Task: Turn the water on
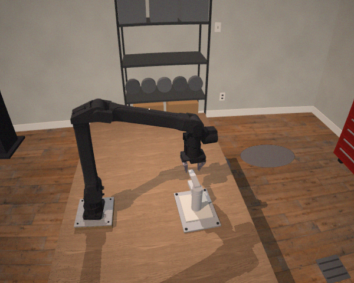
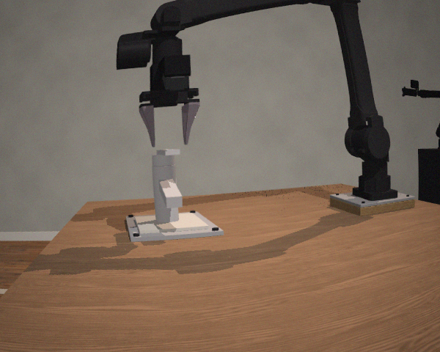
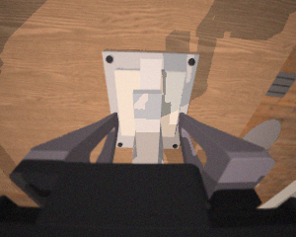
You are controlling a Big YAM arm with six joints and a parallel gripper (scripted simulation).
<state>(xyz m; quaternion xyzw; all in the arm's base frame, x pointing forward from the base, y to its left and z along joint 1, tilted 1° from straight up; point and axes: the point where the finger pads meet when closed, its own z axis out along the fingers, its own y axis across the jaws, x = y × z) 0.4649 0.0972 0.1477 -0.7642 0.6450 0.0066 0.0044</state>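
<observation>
My gripper is now 40 mm to the left of the lever and 20 mm above it. The rest, counted from my hand: white tap: 70 mm below, 60 mm to the right, 10 mm ahead.
</observation>
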